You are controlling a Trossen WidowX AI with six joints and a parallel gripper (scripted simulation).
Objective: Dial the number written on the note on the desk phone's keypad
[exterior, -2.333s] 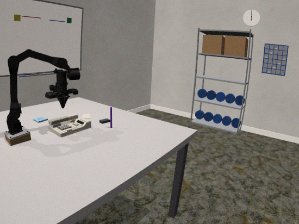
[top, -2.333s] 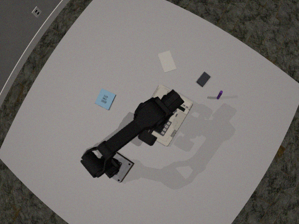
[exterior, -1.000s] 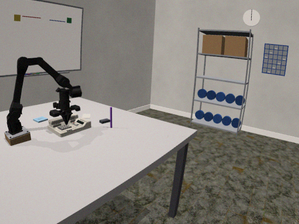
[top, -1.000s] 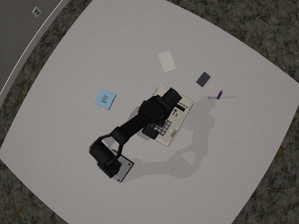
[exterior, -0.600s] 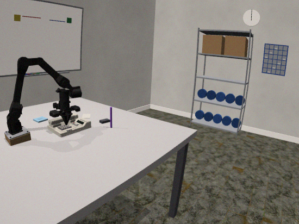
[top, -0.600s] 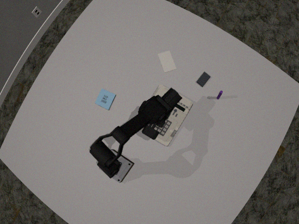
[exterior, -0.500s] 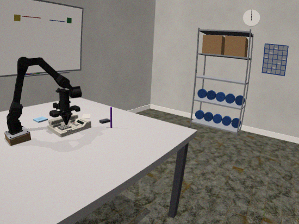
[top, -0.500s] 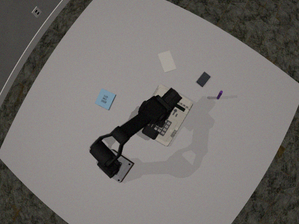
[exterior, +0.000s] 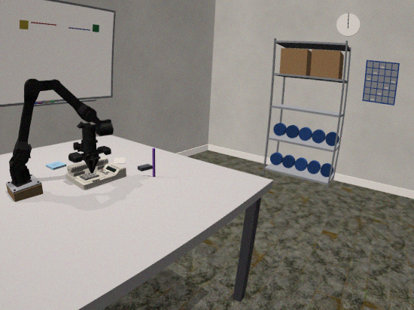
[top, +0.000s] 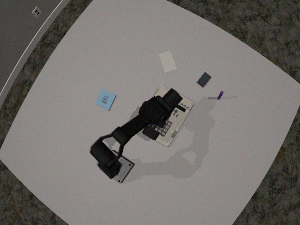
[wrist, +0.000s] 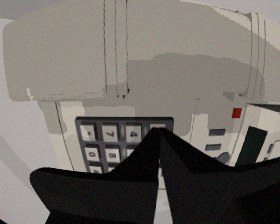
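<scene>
My hand is 4 cm above the beige desk phone and 2 cm short of it. From my hand the other things lie so: purple stick 20 cm ahead, 19 cm to the right; then handset 5 cm to the left, 2 cm below, 2 cm ahead; then white card 26 cm ahead, 9 cm to the left, 6 cm below.
</scene>
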